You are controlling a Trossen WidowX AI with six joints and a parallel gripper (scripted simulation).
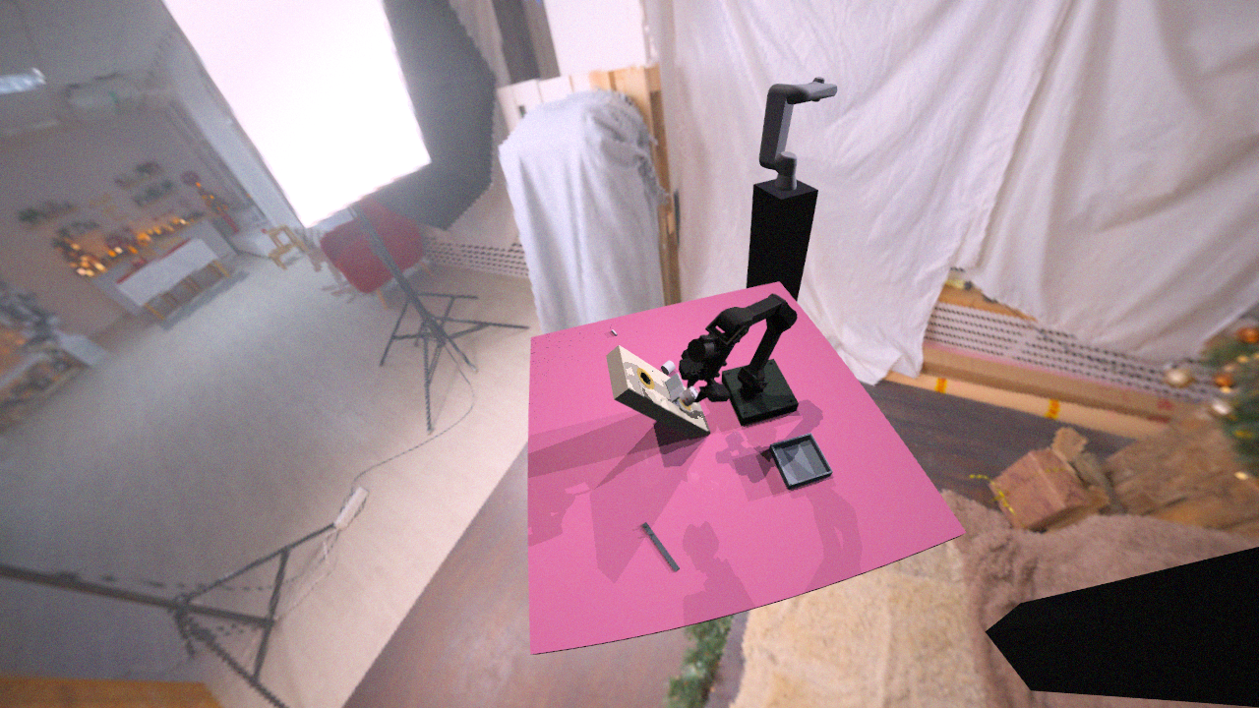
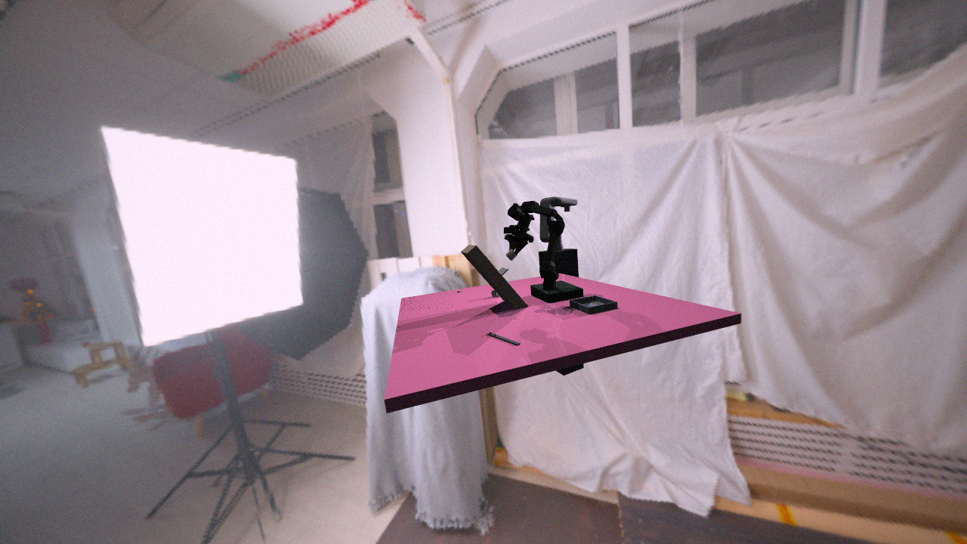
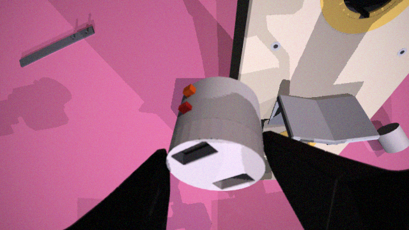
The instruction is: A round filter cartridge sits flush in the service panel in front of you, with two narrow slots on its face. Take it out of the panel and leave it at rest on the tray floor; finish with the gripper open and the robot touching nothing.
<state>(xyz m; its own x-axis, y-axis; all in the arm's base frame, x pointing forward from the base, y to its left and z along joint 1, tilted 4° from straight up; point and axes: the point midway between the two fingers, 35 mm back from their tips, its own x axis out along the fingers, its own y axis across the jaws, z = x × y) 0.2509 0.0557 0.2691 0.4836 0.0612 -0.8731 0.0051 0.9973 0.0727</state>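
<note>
Right now my gripper tip is 29 cm past the grey tray, 28 cm above it and 22 cm to the right of it. Also, from my gripper tip: pale grey round filter cartridge right at my gripper tip; then beige service panel 13 cm to the right, 10 cm below, 6 cm ahead.
</note>
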